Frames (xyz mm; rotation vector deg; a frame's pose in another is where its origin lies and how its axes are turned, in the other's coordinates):
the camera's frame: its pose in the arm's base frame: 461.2 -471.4 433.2 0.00 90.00 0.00
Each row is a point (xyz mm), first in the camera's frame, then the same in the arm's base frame.
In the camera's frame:
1: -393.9 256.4 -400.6
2: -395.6 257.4 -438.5
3: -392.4 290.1 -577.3
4: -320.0 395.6 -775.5
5: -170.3 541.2 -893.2
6: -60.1 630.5 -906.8
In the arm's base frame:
1: 60.6 -215.0 827.1
2: 22.7 -214.0 828.8
3: -116.1 -181.3 825.6
4: -314.3 -75.8 753.2
5: -432.0 69.8 603.5
6: -445.6 159.1 493.3

